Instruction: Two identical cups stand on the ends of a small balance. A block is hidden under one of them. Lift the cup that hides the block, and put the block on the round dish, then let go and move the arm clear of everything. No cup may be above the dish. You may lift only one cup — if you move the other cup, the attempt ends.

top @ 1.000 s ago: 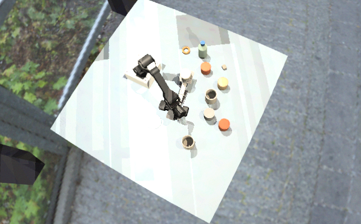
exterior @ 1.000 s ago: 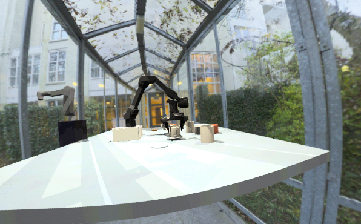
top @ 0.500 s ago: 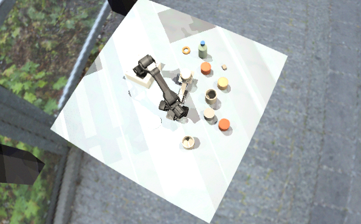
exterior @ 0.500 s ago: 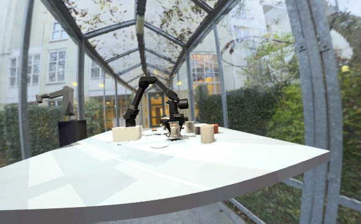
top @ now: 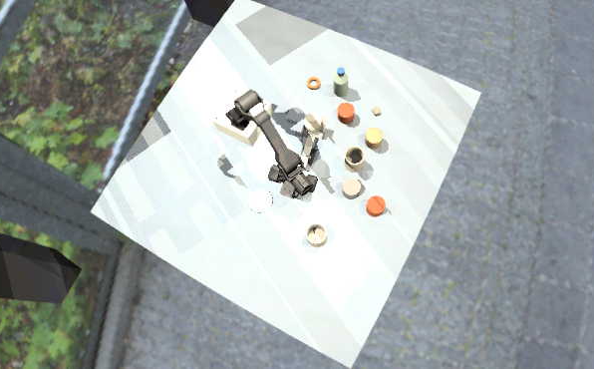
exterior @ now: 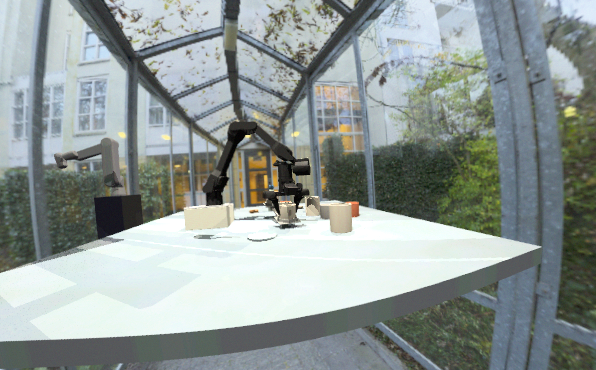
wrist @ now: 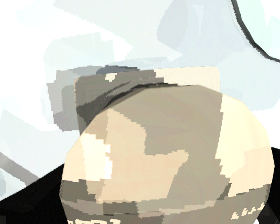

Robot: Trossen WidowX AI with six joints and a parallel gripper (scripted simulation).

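Right now my gripper tip is 10 mm above the grey block. From my gripper tip the other things lie so: bottle 490 mm to the left, 60 mm above, 50 mm behind; round dish 120 mm to the right, 100 mm behind, 50 mm below; tan cylinder 350 mm to the left, 180 mm ahead, 20 mm below.
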